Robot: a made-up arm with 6 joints.
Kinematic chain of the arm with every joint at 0, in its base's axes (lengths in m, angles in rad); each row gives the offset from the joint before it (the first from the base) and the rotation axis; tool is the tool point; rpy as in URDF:
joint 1: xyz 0 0 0.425 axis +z
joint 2: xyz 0 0 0 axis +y
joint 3: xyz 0.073 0 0.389 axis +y
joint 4: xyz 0.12 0 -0.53 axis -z
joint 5: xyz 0 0 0 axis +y
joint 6: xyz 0.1 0 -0.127 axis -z
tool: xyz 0 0 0 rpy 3.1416 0 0
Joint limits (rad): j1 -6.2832..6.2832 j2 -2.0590..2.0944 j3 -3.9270..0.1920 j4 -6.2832..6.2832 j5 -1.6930..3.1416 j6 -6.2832..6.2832
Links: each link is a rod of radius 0.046 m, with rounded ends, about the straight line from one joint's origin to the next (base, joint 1, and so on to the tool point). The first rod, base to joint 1, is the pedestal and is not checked.
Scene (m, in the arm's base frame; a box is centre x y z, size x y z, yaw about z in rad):
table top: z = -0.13
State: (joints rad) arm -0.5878 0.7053 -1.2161 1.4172 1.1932 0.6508
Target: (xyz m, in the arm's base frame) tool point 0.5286 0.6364 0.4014
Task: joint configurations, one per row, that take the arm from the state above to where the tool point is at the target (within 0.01 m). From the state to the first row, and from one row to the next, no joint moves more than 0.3 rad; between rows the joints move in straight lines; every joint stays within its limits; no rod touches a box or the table.
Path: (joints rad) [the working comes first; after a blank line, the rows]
Joints at the target: 0.7476 0.4978 -1.3786 1.4612 1.3982 0.6508
Straight joint move there: clear.

1: -0.3207 0.6638 -1.2486 1.4260 1.2342 0.6508
2: -0.0536 0.6223 -1.2811 1.4348 1.2752 0.6508
3: 0.2134 0.5808 -1.3136 1.4436 1.3162 0.6508
4: 0.4805 0.5393 -1.3461 1.4524 1.3572 0.6508
5: 0.7476 0.4978 -1.3786 1.4612 1.3982 0.6508

